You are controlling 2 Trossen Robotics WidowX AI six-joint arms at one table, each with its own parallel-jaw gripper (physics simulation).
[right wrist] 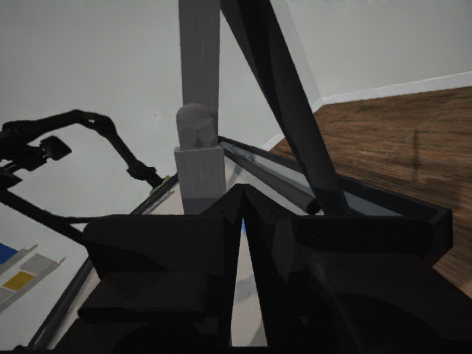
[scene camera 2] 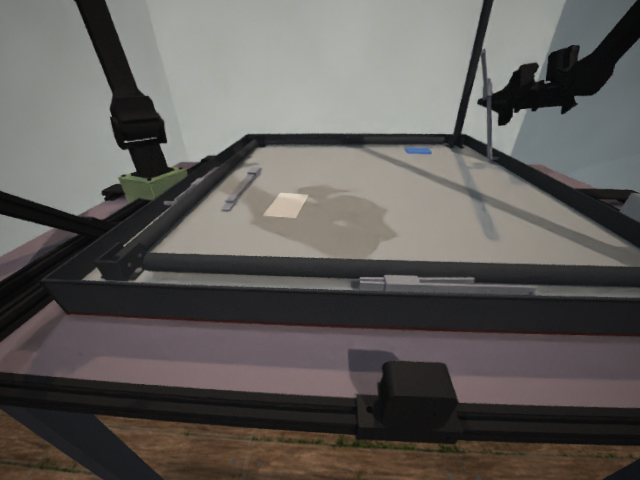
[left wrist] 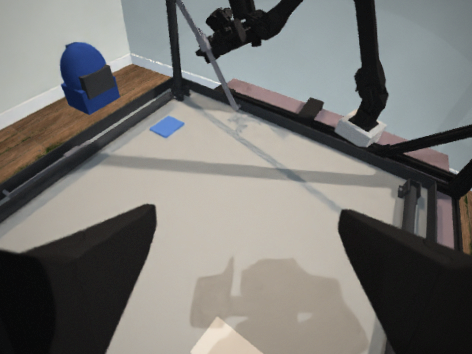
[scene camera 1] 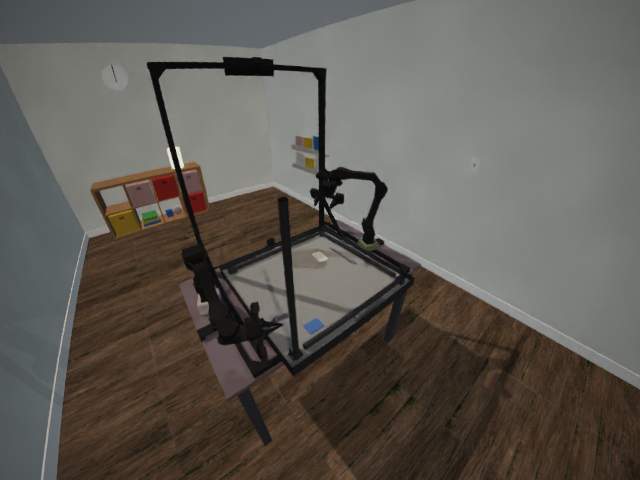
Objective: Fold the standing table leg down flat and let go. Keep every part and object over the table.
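Where they show: left gripper, fingertip midpoint: [right wrist: 37, 168] [left wrist: 248, 217] [scene camera 1: 321, 207]; right gripper, fingertip midpoint: [right wrist: 242, 190] [scene camera 2: 477, 101] [left wrist: 196, 53] [scene camera 1: 282, 324]; left arm's base at its link origin: [right wrist: 158, 184] [scene camera 2: 153, 172] [scene camera 1: 368, 241]; right arm's base at its link origin: [left wrist: 363, 122].
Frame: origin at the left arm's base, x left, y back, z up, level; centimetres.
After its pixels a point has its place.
The standing table leg [scene camera 1: 287, 268] @(y -65.4, x 60.9, z 42.8 cm) [scene camera 2: 471, 77] @(y -65.3, x 58.2, z 18.0 cm) [left wrist: 173, 45] @(y -64.3, x 58.5, z 13.3 cm) [right wrist: 295, 120] @(y -66.3, x 58.9, z 13.3 cm) rises upright from a corner of the upturned table [scene camera 1: 336, 289] @(y -36.3, x 31.0, z -2.1 cm) [scene camera 2: 336, 165] @(y -35.1, x 26.3, z -2.2 cm). A grey hinged brace [scene camera 2: 489, 116] @(y -71.2, x 48.7, z 8.8 cm) [left wrist: 220, 75] @(y -71.4, x 48.0, z 7.5 cm) [right wrist: 200, 60] @(y -68.4, x 56.0, z 18.8 cm) stands beside it, its foot inside the table's side edge. My right gripper [scene camera 1: 281, 324] @(y -68.0, x 53.7, z 12.0 cm) [scene camera 2: 480, 102] @(y -68.0, x 53.7, z 12.0 cm) [left wrist: 196, 53] @(y -68.0, x 53.7, z 12.0 cm) [right wrist: 242, 190] @(y -68.0, x 53.7, z 12.0 cm) is shut and empty, its tips close by the brace; whether they touch it I cannot tell. In the right wrist view the brace is left of the fingers and the leg right. My left gripper [scene camera 1: 325, 198] @(y -33.5, x 2.5, z 30.0 cm) [left wrist: 248, 217] @(y -33.5, x 2.5, z 30.0 cm) is open and empty, high above the table.
A blue pad [scene camera 1: 313, 325] @(y -54.6, x 48.2, z -1.4 cm) [scene camera 2: 417, 150] @(y -54.3, x 47.6, z -1.3 cm) [left wrist: 167, 127] @(y -54.1, x 47.6, z -1.3 cm) lies near the leg's foot. A cream pad [scene camera 1: 320, 256] @(y -33.6, x 0.9, z -2.9 cm) [scene camera 2: 286, 205] @(y -34.0, x 0.1, z -2.9 cm) [left wrist: 224, 340] @(y -34.5, x 3.0, z -2.8 cm) lies below my left gripper. Other legs [scene camera 2: 310, 262] @(y -46.5, x -17.0, z -0.8 cm) [left wrist: 411, 212] @(y -77.8, x -6.0, z -0.9 cm) lie folded along the edges. A tall black frame [scene camera 1: 322, 118] @(y -18.0, x -37.2, z 70.6 cm) stands behind.
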